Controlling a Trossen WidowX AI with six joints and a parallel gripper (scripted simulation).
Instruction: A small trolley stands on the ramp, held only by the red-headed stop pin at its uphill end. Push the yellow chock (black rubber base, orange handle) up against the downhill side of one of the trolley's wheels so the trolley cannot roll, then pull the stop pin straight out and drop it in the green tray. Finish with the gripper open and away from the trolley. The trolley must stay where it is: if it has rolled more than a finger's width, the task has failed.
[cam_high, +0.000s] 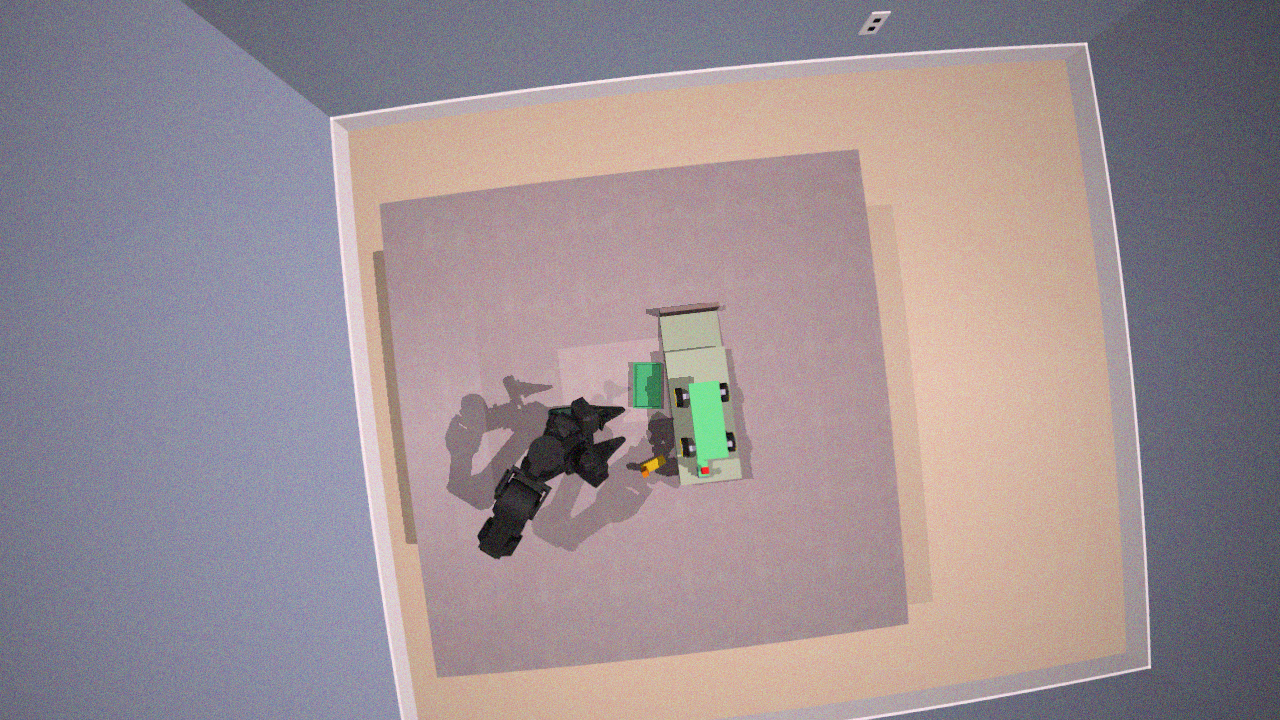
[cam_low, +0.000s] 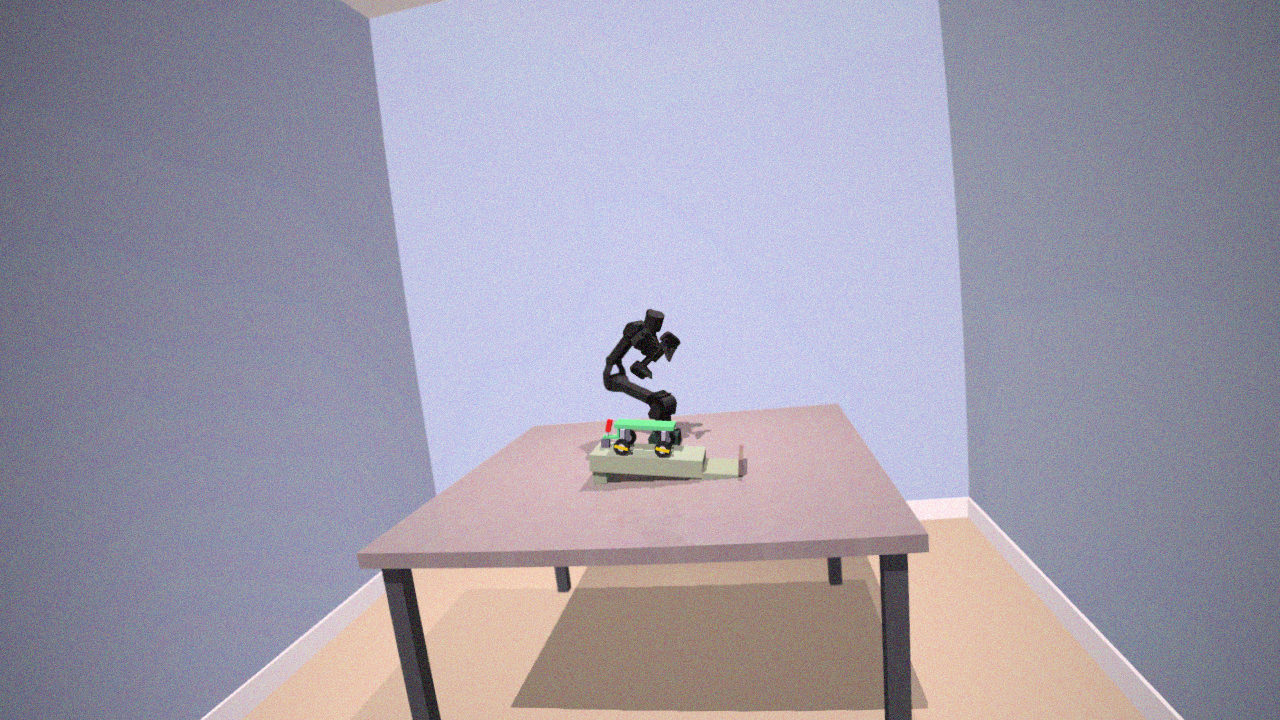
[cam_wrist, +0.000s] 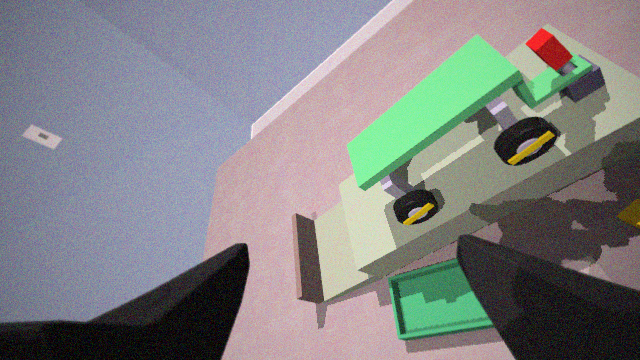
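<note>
The yellow chock is 1 cm ahead of my gripper tip, 16 cm to the right of it and 27 cm below it. From my gripper tip the other things lie so: ramp 17 cm ahead, 7 cm to the right, 24 cm below; red-headed stop pin 13 cm ahead, 18 cm to the right, 15 cm below; trolley 17 cm ahead, 8 cm to the right, 17 cm below.
</note>
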